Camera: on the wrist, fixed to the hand. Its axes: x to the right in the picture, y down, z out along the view.
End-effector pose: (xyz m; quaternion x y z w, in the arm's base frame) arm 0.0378 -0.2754 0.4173 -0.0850 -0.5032 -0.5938 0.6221
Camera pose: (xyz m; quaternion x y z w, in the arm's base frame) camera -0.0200 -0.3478 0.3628 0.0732 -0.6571 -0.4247 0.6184
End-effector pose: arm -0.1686 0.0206 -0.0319 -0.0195 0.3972 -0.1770 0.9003
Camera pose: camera -0.2187 -0.0699 -0.0613 0.2294 0.3172 -0.2696 0.8798
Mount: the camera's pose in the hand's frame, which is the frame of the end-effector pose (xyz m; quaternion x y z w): 0.0199 -0.0948 -0.0467 0.2746 -0.0180 0.0103 0.9613
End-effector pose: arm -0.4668 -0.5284 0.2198 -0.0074 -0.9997 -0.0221 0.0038
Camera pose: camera -0.4878 -0.6249 0.2624 0.0168 0.9671 -0.2535 0.0121
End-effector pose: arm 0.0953 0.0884 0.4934 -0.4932 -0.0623 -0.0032 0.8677
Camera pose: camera 0.1136 0.0008 0.5531 -0.2365 -0.0713 0.0318 0.9685
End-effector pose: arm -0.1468 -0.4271 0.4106 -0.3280 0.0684 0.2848 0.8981
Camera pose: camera -0.0746 -0.5062 0.4204 -0.0629 0.1312 0.2702 0.9518
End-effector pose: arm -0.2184 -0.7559 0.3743 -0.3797 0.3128 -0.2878 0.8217
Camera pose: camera -0.2622 -0.8425 0.4205 -0.1413 0.2108 -0.3473 0.9028
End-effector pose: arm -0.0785 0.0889 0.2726 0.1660 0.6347 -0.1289 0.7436
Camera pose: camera -0.1555 0.0220 0.2386 0.3680 0.5597 -0.2935 0.6820
